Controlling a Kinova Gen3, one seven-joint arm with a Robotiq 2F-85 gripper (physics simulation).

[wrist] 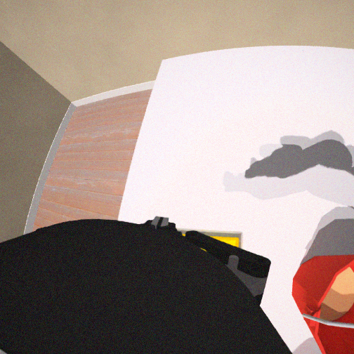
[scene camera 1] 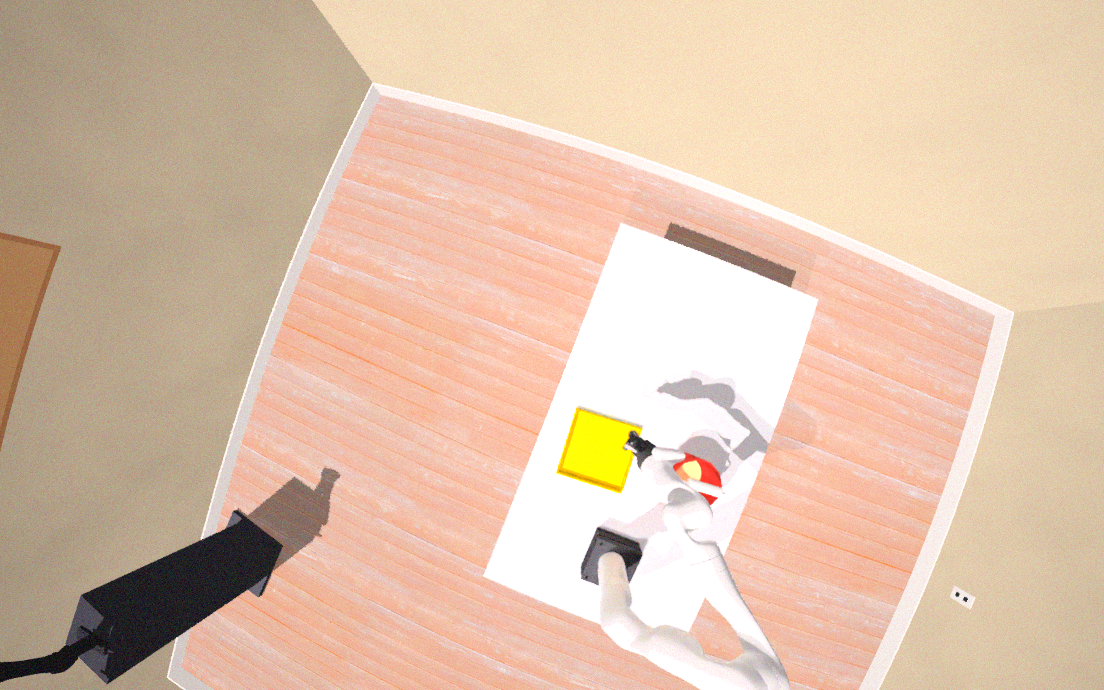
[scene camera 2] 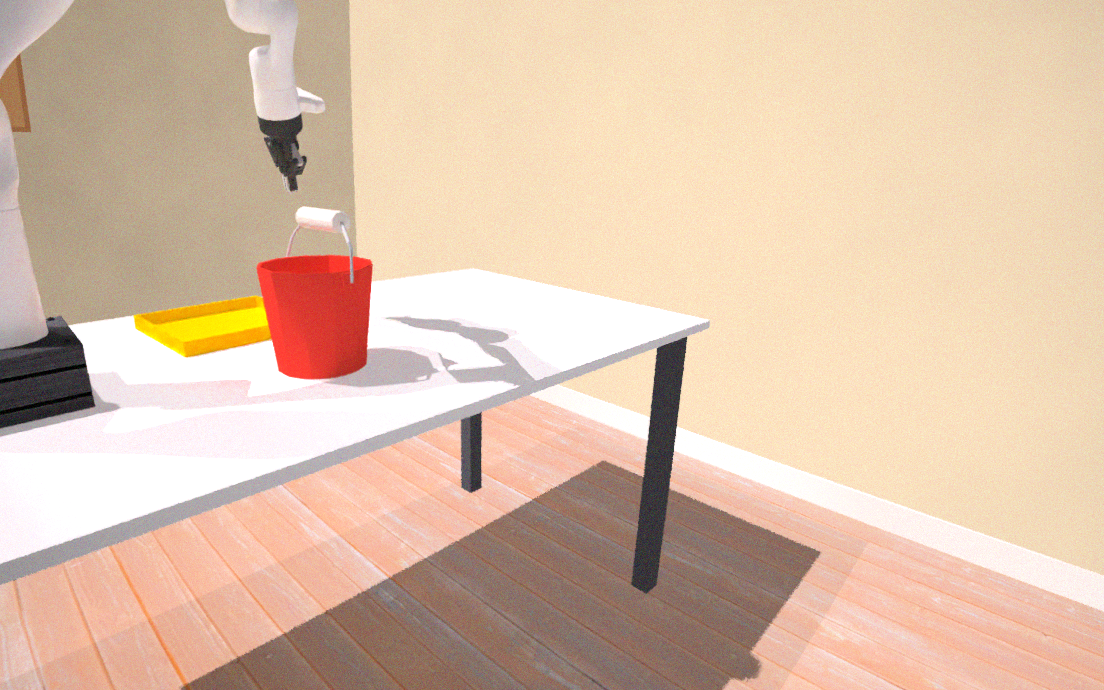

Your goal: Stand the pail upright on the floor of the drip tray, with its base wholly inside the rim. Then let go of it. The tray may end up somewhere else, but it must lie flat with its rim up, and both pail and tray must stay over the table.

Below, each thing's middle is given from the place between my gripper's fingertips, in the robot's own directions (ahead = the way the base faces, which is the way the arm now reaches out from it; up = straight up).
Labels:
I see the yellow drip tray point(scene camera 2: 190, 331) 14 cm behind my hand, 2 cm to the left of it and 25 cm below it.

